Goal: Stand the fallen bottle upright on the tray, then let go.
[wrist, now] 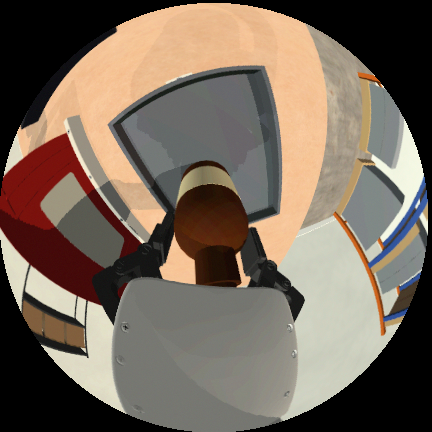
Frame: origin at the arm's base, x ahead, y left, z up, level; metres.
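Where they show: gripper, fingertip midpoint: (209, 230).
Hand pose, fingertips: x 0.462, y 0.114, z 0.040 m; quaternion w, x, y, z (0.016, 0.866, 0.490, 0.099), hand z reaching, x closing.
Note:
After its pixels a point has its place.
The brown bottle (211, 220) {x 0.429, y 0.124, z 0.059 m} with a cream label band is at the middle of the view. Its neck points towards my palm and its lower end is over the grey tray (274, 165) {x 0.459, y 0.230, z -0.040 m}. It looks roughly upright, but it is seen nearly end-on, so I cannot tell its exact tilt. Its underside and its contact with the tray are hidden. My gripper (209, 230) {x 0.462, y 0.114, z 0.040 m} is shut on the bottle, with one black finger against each side of its body.
A red bin (30, 172) with a pale panel stands to the left, beside a light grey strip (100, 175) {x 0.365, y -0.026, z -0.041 m} on the table (300, 130) {x 0.410, y 0.297, z -0.054 m}. A black slab (65, 75) is at the upper left. Racks with orange and blue beams stand beyond the table to the right.

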